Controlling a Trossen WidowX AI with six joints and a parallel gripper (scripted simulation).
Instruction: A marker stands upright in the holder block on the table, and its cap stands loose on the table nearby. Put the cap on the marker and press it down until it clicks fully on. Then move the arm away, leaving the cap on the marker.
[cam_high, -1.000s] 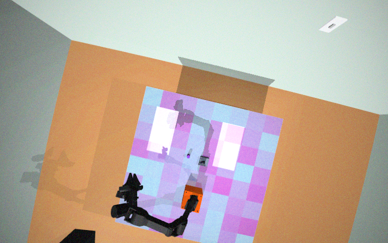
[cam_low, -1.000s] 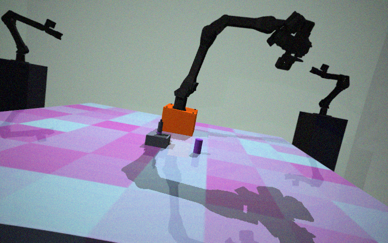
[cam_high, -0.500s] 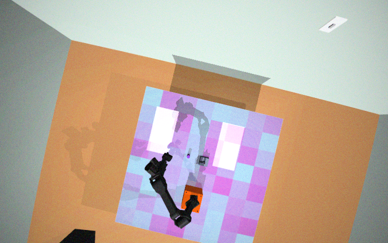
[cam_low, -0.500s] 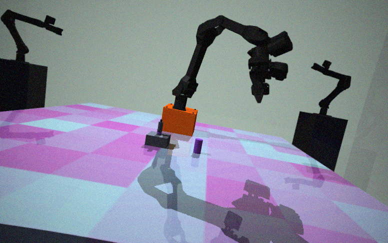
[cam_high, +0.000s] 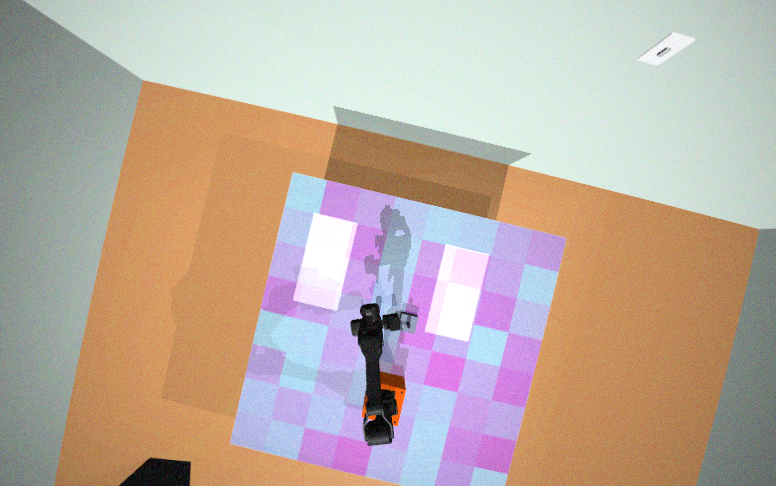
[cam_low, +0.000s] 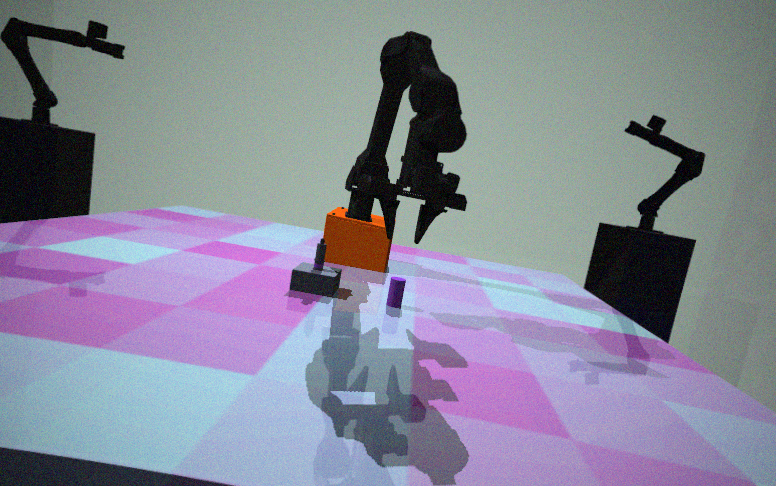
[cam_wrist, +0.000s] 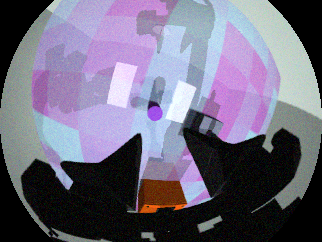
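Right now my gripper tip is 90 mm above the purple cap. Round my gripper tip: grey holder block: 140 mm to the right, 100 mm below, 40 mm behind.
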